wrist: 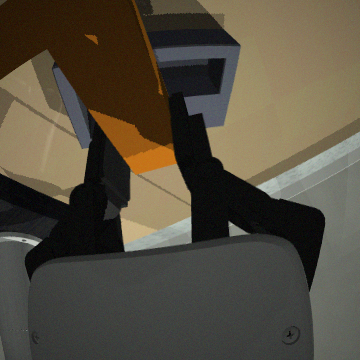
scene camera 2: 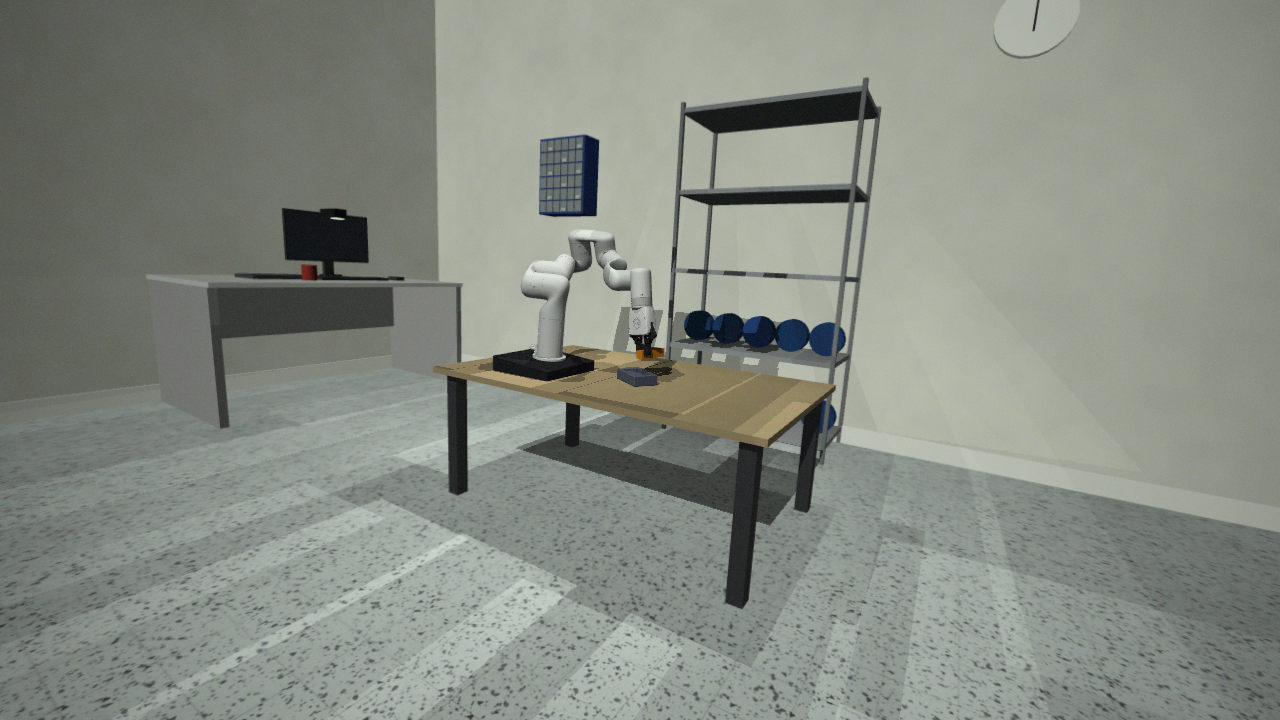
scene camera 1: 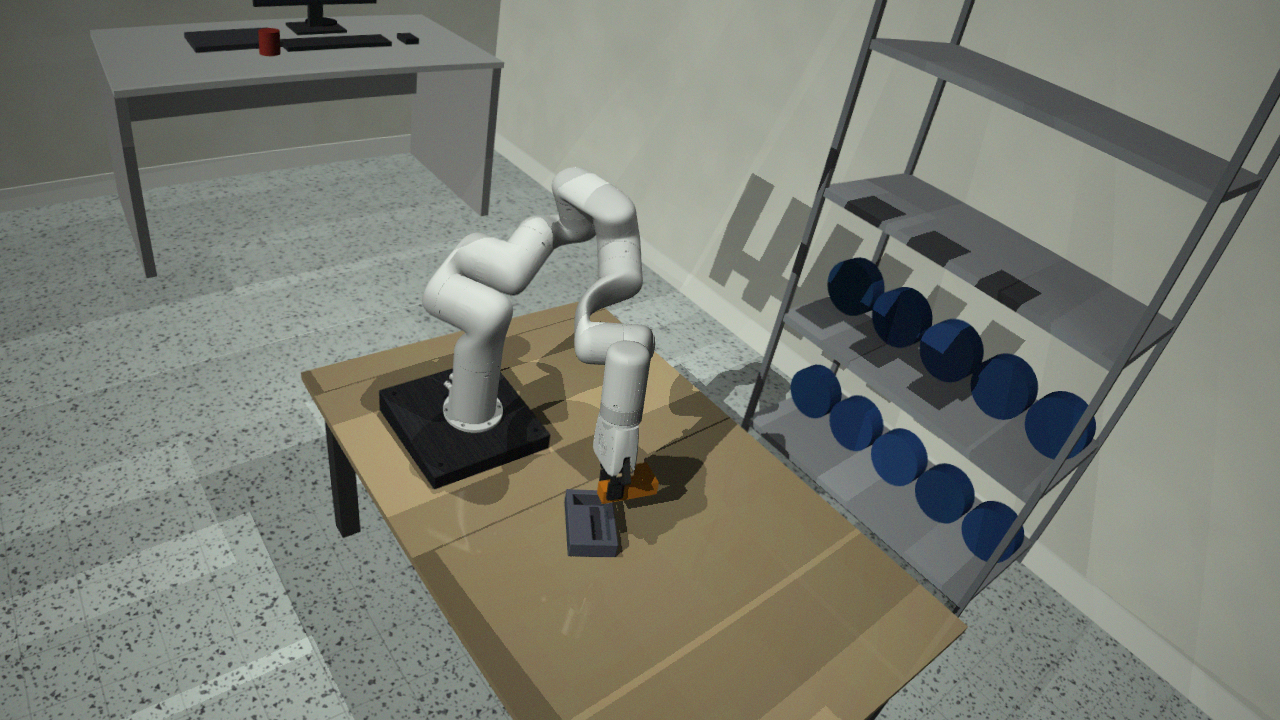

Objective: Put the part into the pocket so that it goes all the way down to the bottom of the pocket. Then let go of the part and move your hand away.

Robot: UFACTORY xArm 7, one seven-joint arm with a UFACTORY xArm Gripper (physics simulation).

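Note:
My gripper holds an orange part, clear of everything else. My gripper shows in scene camera 2 and also in the wrist view. A pocket block is in view too.

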